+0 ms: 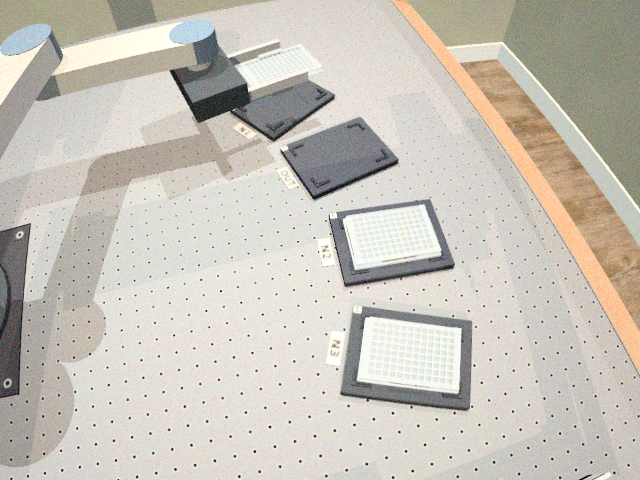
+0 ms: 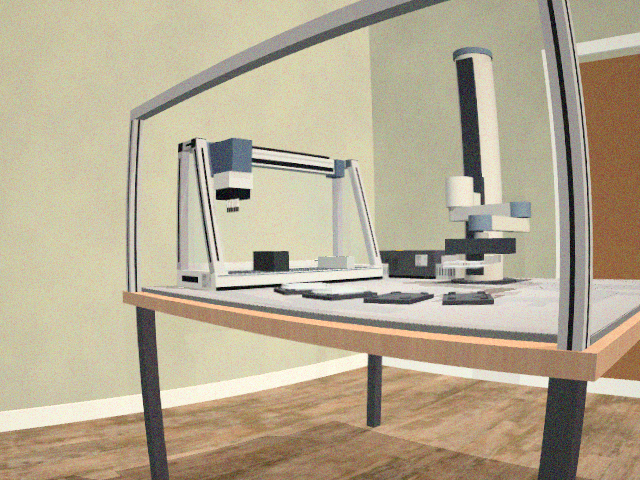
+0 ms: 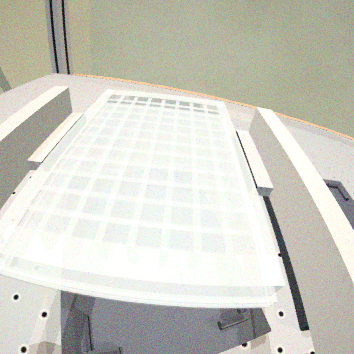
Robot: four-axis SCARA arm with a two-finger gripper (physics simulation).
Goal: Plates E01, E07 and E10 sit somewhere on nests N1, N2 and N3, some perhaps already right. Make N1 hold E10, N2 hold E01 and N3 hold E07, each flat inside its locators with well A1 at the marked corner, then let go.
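Places are measured from the arm's base along level axes (x ahead, y left, z up), in centimetres.
Where they show: gripper, fingertip midpoint: (image 1: pixel 292 58) (image 2: pixel 464 260) (image 3: pixel 159 110).
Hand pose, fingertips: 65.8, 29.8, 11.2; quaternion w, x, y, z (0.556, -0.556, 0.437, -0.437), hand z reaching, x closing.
Each offset is from my fingertips to the top centre of the thing, as dx, dy, dz. "*": to the spot under its first point.
My gripper (image 1: pixel 279 67) (image 3: pixel 159 110) is shut on a white well plate {-2.3, -0.6, -0.4} (image 1: pixel 281 63) (image 3: pixel 150 185) by its long sides. It holds the plate level, raised above nest N1 {-2.4, -0.4, -8.1} (image 1: pixel 286 111) (image 2: pixel 467 298) (image 3: pixel 165 325), which is dark and shows bare locators. The held plate's name and A1 corner cannot be read. A second white plate {+6.1, -34.8, -7.3} (image 1: pixel 392 235) lies on nest N2 {* -1.8, -34.8, -8.7} (image 1: pixel 339 250) and looks flat inside the locators. A third white plate {+2.3, -52.4, -7.3} (image 1: pixel 410 353) lies on nest N3 {+2.3, -52.4, -8.3} (image 1: pixel 351 356), also looking flat. Their names and A1 corners are unreadable.
An OUT nest {+3.7, -16.5, -8.3} (image 1: pixel 338 157) (image 2: pixel 398 297) with bare locators sits between N1 and N2. A gantry machine (image 2: pixel 292 158) stands on the table beyond the nests, with a dark box {* -9.3, -83.1, -1.2} (image 2: pixel 270 260) on its deck. A frame post (image 2: pixel 571 206) rises at the table's near corner.
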